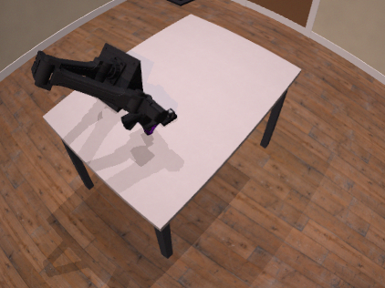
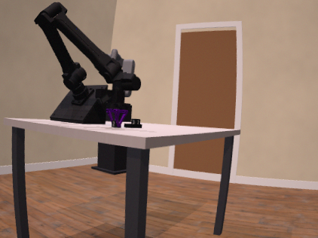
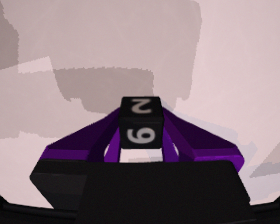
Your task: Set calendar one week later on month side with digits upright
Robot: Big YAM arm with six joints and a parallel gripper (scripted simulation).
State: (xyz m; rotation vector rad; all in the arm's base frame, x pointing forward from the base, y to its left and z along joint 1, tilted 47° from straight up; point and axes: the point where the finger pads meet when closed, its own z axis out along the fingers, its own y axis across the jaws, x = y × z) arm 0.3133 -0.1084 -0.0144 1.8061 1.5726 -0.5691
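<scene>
My hand is 110 mm to the right of the black tray and 10 mm short of it. From my hand the other things lie so: black date cube right at my hand.
</scene>
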